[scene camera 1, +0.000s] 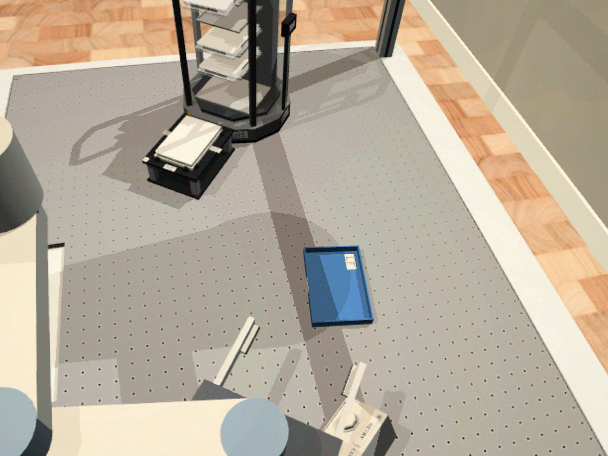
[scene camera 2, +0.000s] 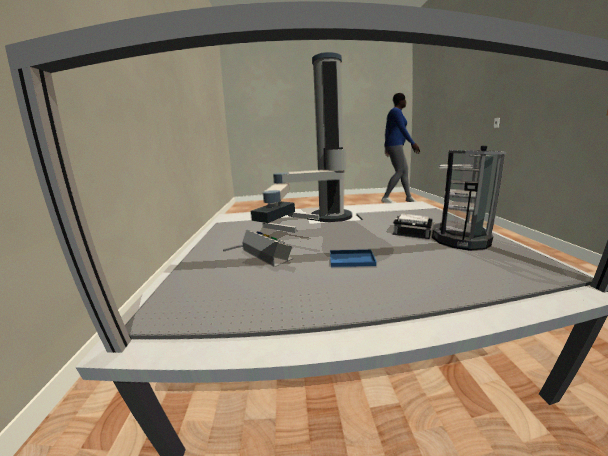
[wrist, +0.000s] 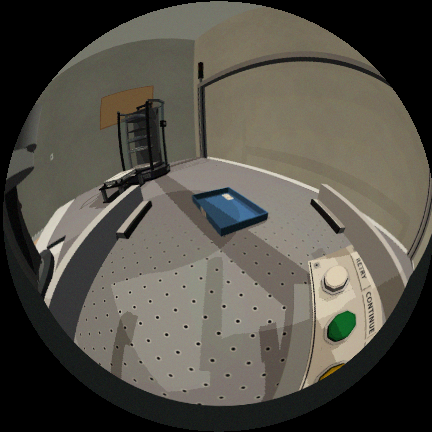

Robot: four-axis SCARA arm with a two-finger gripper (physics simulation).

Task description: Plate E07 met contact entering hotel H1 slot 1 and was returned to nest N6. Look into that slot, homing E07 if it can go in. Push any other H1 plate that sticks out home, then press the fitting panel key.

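Places are measured from the arm's base along level axes (x right, y ahead, z up), in millimetres.
Pixels of known places: gripper, fingertip midpoint: (scene camera 1: pixel 305 342) (scene camera 2: pixel 307 223) (wrist: pixel 234 190); arm's base, link origin: (scene camera 2: pixel 331 216).
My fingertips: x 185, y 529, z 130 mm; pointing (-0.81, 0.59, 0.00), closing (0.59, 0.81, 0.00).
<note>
For each thing: its middle in the pictures, then the offset to it from my fingertips. "spot": a spot on its surface instead.
- Hotel H1, body centre: (scene camera 1: pixel 235 33) (scene camera 2: pixel 467 194) (wrist: pixel 141 138) dx -666, dy +9, dz +80 mm
- upper plate, body centre: (scene camera 2: pixel 455 167) dx -621, dy -26, dz +191 mm
- white lidded plate, body centre: (scene camera 1: pixel 189 141) (wrist: pixel 120 176) (scene camera 2: pixel 413 219) dx -496, dy -117, dz -50 mm
- white RETRY key, surface spot: (wrist: pixel 336 278) spot: dx +103, dy +34, dz -49 mm
- green CONTINUE key, surface spot: (wrist: pixel 341 326) spot: dx +132, dy -4, dz -49 mm
- shallow blue tray, body centre: (scene camera 1: pixel 336 284) (wrist: pixel 225 205) (scene camera 2: pixel 352 257) dx -145, dy +102, dz -109 mm
Hotel H1 (scene camera 1: pixel 252 75) (scene camera 2: pixel 462 243) (wrist: pixel 148 140) is a dark-posted tower holding several plates at different heights. An upper plate (scene camera 2: pixel 445 166) reaches out past the front post in scene camera 2. Slot numbers cannot be read. A white lidded plate (scene camera 1: pixel 189 141) (scene camera 2: pixel 414 219) lies on the black nest stand (scene camera 1: pixel 195 186) beside the hotel; its label cannot be read. The key panel shows a white RETRY key (wrist: pixel 336 278), a green CONTINUE key (wrist: pixel 341 326) and part of an amber key (wrist: pixel 332 374). My gripper (scene camera 1: pixel 305 344) (scene camera 2: pixel 307 224) (wrist: pixel 234 190) is open and empty, above the table beside the panel.
A shallow blue tray (scene camera 1: pixel 327 295) (scene camera 2: pixel 353 259) (wrist: pixel 237 214) lies on the table between the panel and the hotel. The arm's column (scene camera 2: pixel 330 115) stands behind. Frame posts (scene camera 2: pixel 75 210) rise at the table corners. A person (scene camera 2: pixel 396 127) is beyond the table.
</note>
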